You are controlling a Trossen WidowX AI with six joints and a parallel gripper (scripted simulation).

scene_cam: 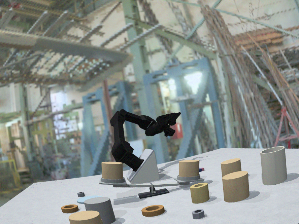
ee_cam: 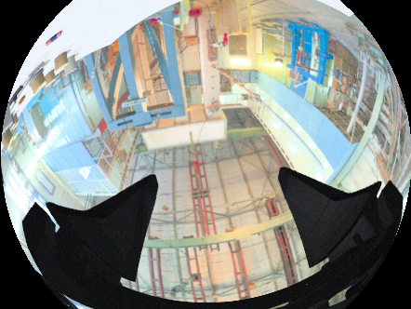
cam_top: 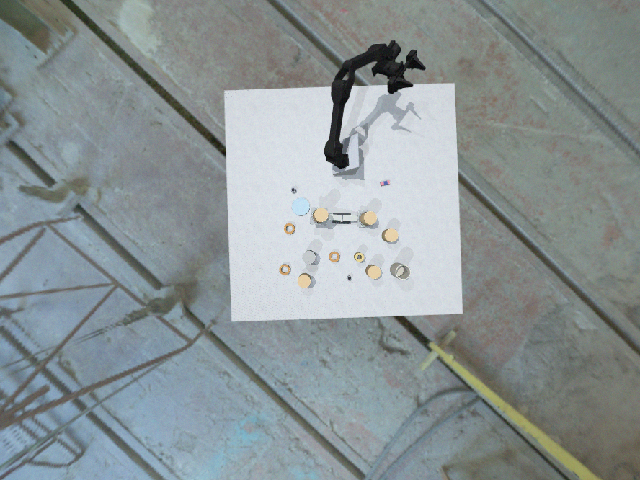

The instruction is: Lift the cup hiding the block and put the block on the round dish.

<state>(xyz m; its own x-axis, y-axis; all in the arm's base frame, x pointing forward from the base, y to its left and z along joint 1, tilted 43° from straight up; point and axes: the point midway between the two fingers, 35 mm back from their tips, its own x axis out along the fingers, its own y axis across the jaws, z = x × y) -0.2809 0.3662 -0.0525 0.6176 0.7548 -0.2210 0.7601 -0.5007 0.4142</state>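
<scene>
Now: the grey block 58 cm ahead of my gripper tip, 22 cm to the right of it and 24 cm below it. From my gripper tip the other things lie so: tan cup 54 cm ahead, 49 cm to the right, 17 cm below; then balance beam 56 cm ahead, 36 cm to the right, 25 cm below; then blue piece 38 cm ahead, 10 cm to the right, 28 cm below.
</scene>
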